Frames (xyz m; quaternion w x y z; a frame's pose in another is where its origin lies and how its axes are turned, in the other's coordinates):
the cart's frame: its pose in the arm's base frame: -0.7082 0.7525 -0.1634 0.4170 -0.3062 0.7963 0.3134
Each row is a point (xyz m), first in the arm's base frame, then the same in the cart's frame.
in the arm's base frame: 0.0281 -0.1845 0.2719
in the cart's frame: -0.5028 -1.0226 -0.5577
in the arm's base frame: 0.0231 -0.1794 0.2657
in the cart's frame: -0.4963 -1.0173 -0.5534
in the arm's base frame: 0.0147 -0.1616 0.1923
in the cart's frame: -0.4336 -1.0179 -0.5105
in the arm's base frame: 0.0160 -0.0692 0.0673
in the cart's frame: -0.3481 -0.9924 -0.3832
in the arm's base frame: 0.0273 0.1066 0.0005
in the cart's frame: -0.3359 -0.9089 -0.2147
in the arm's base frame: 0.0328 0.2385 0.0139
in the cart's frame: -0.3798 -0.8285 -0.1187
